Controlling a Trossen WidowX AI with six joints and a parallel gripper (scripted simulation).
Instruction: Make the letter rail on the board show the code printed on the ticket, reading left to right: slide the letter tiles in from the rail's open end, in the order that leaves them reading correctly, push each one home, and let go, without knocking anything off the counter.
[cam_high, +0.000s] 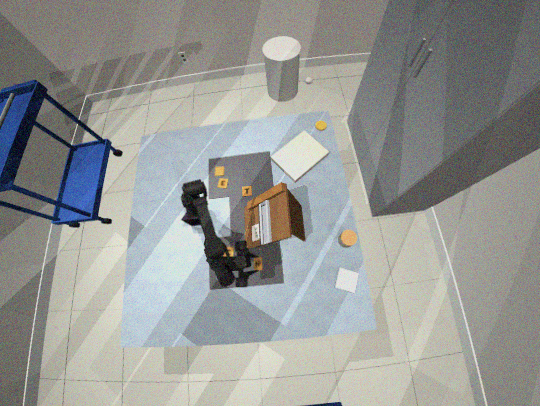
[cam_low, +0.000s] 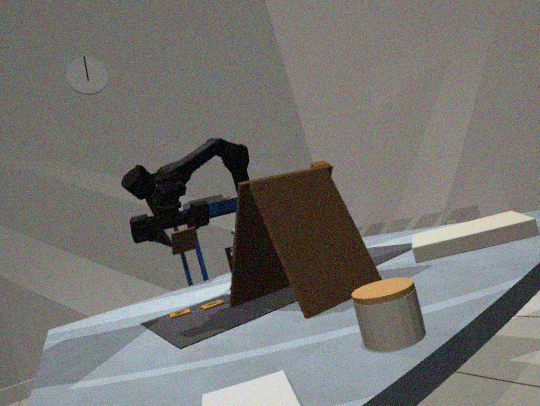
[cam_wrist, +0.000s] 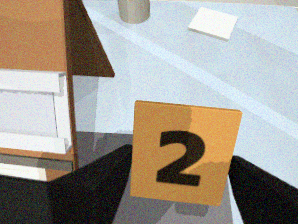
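My gripper tip is now 10 mm short of the white ticket, 160 mm to the right of it and 100 mm above it. The rest, counted from my gripper tip: cream slab (350 mm ahead, 570 mm to the left, 170 mm below); then tan-lidded jar (460 mm ahead, 30 mm to the left, 160 mm below); then white card (400 mm ahead, 170 mm to the right, 190 mm below).
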